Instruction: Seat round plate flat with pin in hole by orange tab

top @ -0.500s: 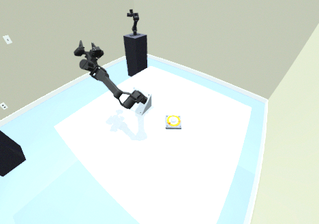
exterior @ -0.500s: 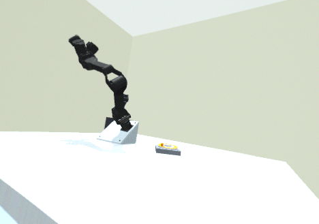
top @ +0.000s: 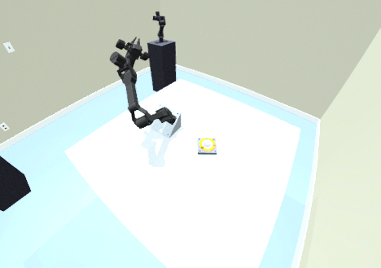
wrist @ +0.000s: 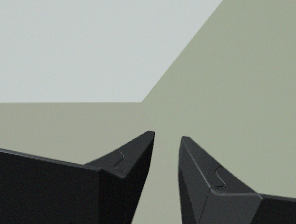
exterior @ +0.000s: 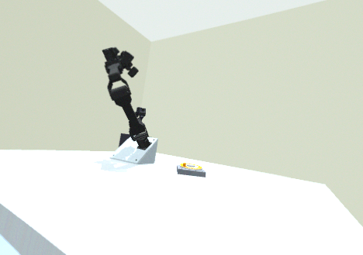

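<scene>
The grey square base is 590 mm below my gripper tip, 510 mm ahead of it and 30 mm to the left of it.
</scene>
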